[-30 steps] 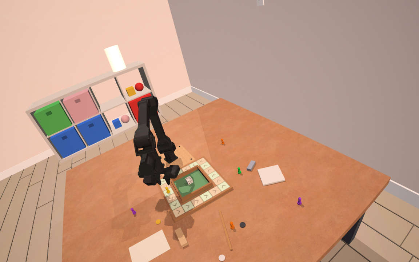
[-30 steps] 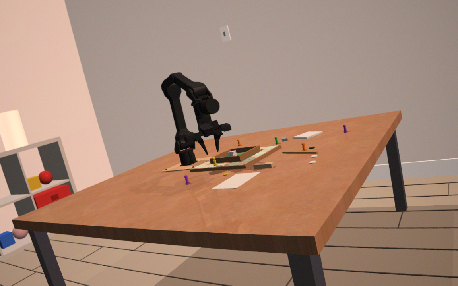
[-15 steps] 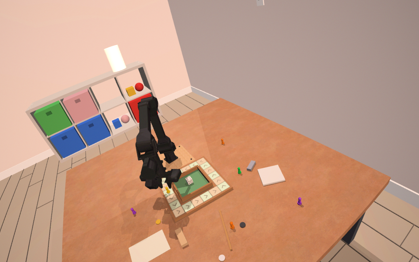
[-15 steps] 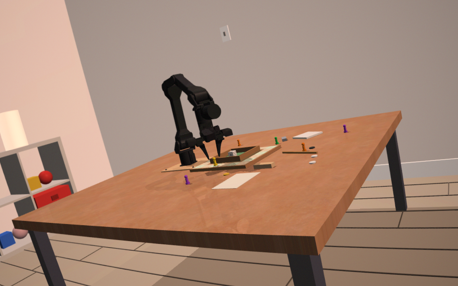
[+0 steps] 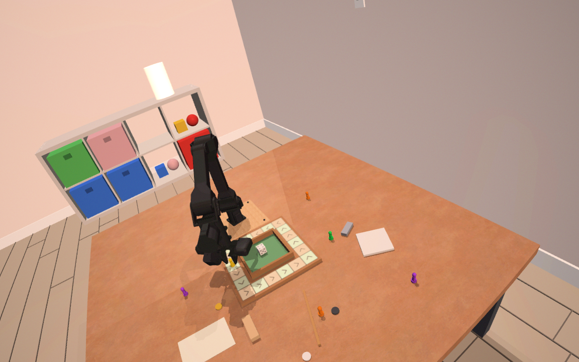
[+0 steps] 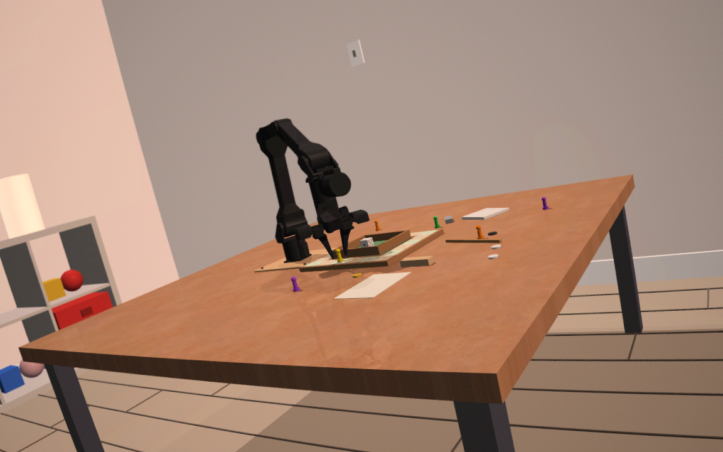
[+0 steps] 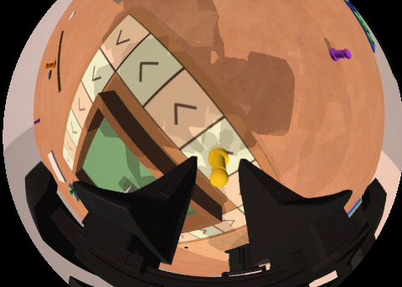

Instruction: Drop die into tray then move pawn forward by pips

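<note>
Now: gripper tip 11 cm to the right of the white die and 3 cm short of it. The rest, counted from my gripper tip: yellow disc 12 cm to the right, 10 cm ahead, 2 cm below; then green dice tray 10 cm to the left, 5 cm ahead, 2 cm below; then yellow pawn right at my gripper tip.
</note>
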